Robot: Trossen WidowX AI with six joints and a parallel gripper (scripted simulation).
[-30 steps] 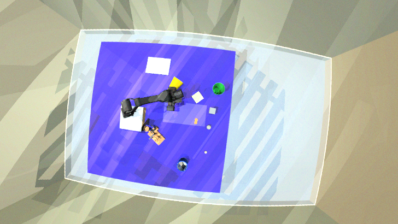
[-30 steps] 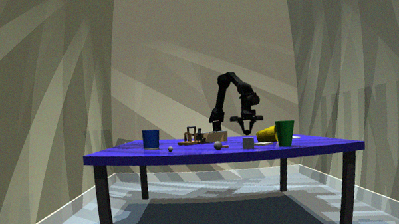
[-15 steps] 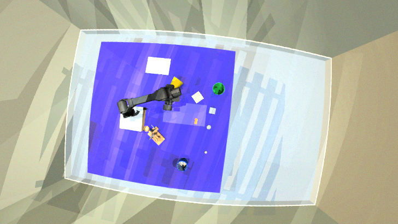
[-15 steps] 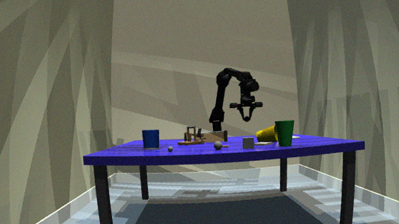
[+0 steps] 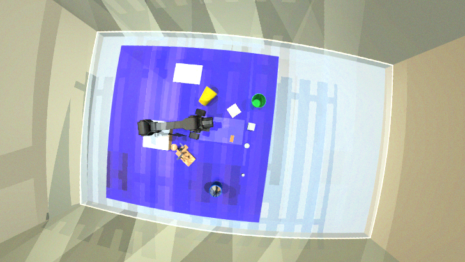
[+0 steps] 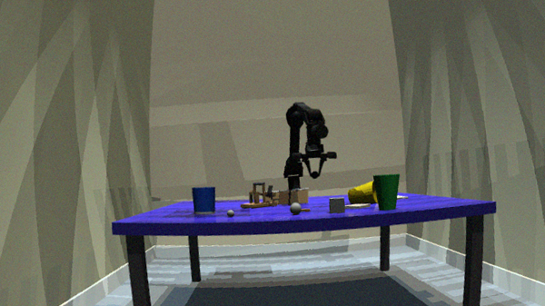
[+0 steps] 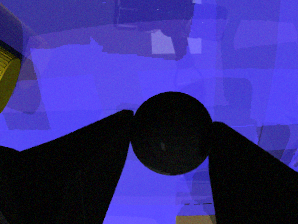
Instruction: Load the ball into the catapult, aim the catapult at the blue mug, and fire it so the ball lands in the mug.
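My gripper tip is 130 mm past the wooden catapult, 200 mm to the left of it and 70 mm above it. The rest, counted from my gripper tip: orange block (220 mm ahead, 80 mm to the right, 120 mm below); catapult frame (120 mm behind, 230 mm to the right, 40 mm below); black ball (10 mm above).
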